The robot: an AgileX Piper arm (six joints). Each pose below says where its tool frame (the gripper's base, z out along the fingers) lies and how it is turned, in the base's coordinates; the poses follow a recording.
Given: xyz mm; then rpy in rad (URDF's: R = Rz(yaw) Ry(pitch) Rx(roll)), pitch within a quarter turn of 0, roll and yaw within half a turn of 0.
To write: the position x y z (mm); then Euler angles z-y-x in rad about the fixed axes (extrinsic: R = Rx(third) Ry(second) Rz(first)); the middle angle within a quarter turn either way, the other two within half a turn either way. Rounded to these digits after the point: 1 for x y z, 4 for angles.
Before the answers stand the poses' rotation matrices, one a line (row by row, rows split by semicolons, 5 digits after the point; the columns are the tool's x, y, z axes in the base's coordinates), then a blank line. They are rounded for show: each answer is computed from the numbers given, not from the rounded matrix.
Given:
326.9, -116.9, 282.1, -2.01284, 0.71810, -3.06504
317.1, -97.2, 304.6, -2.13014, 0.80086, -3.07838
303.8, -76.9, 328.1, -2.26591, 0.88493, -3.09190
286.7, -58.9, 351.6, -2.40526, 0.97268, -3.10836
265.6, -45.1, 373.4, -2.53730, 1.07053, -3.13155
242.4, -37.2, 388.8, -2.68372, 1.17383, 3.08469
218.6, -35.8, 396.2, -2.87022, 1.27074, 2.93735
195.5, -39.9, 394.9, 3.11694, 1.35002, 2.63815
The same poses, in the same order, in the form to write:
-0.75085 0.56025 0.34977; -0.05759 0.47202 -0.87971; -0.65796 -0.68067 -0.32215
-0.69470 0.57381 0.43375; -0.04397 0.56801 -0.82184; -0.71795 -0.59001 -0.36937
-0.63256 0.56177 0.53318; -0.03146 0.66920 -0.74241; -0.77387 -0.48640 -0.40564
-0.56278 0.53006 0.63428; -0.01871 0.75897 -0.65086; -0.82640 -0.37816 -0.41721
-0.47964 0.49026 0.72773; -0.00482 0.82787 -0.56090; -0.87745 -0.27253 -0.39471
-0.38600 0.45802 0.80076; 0.02199 0.87236 -0.48837; -0.92224 -0.17090 -0.34680
-0.28943 0.44616 0.84686; 0.05995 0.89144 -0.44915; -0.95532 -0.07923 -0.28476
-0.19182 0.46123 0.86630; 0.10565 0.88726 -0.44900; -0.97573 0.00540 -0.21892

326.9, -116.9, 282.1, -2.5006, 0.3573, 1.9218
317.1, -97.2, 304.6, -2.4512, 0.4487, 1.9932
303.8, -76.9, 328.1, -2.4154, 0.5624, 2.0709
286.7, -58.9, 351.6, -2.3861, 0.6871, 2.1408
265.6, -45.1, 373.4, -2.3452, 0.8150, 2.1840
242.4, -37.2, 388.8, -2.2711, 0.9286, 2.1883
218.6, -35.8, 396.2, -2.1463, 1.0101, 2.1358
195.5, -39.9, 394.9, -1.9649, 1.0477, 2.0245

